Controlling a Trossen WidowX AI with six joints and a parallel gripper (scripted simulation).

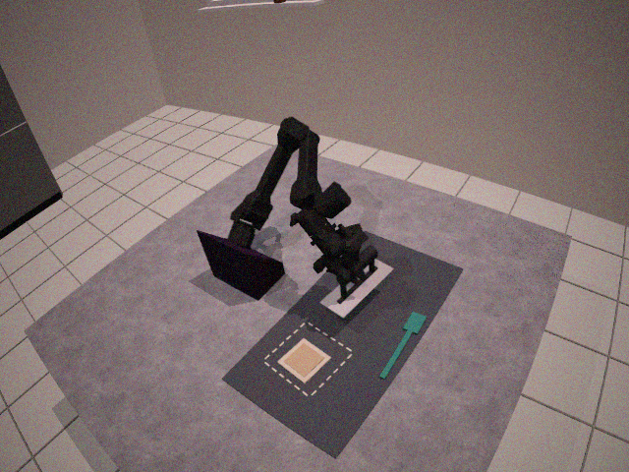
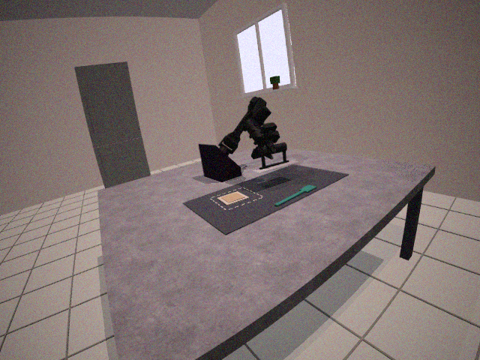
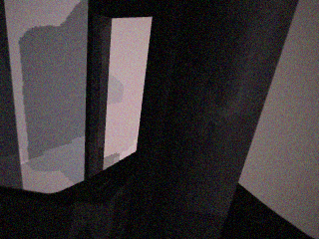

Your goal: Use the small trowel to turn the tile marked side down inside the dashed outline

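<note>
The dark mat lies 150 mm below my gripper tip, 30 mm to the right of it and 10 mm behind it. Round my gripper tip: teal trowel 130 mm ahead, 120 mm below, 20 mm to the right; cream tile 190 mm to the right, 120 mm below, 60 mm behind.
</note>
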